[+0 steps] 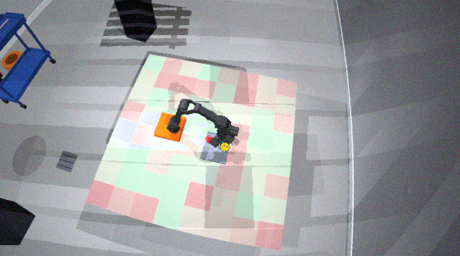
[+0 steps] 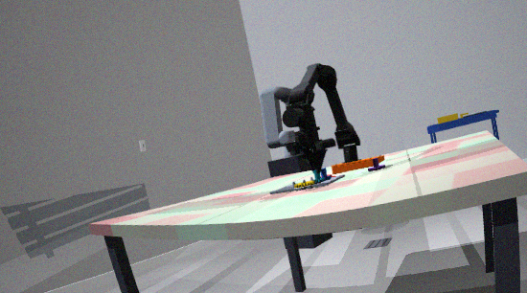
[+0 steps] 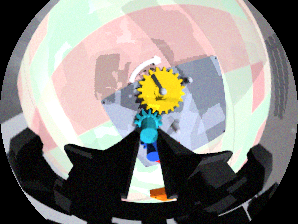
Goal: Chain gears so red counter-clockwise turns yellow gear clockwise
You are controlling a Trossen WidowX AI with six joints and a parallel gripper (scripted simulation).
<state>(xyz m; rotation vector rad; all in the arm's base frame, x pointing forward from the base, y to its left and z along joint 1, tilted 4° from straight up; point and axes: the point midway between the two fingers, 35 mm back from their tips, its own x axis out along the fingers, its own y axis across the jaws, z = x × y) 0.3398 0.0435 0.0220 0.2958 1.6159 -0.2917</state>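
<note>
The teal gear is 1 cm below my gripper tip. Also, from my gripper tip: yellow gear (4 cm ahead, 3 cm to the right, 2 cm below); red gear (7 cm behind, 2 cm to the right, 2 cm below); blue gear (4 cm behind, 1 cm below).
</note>
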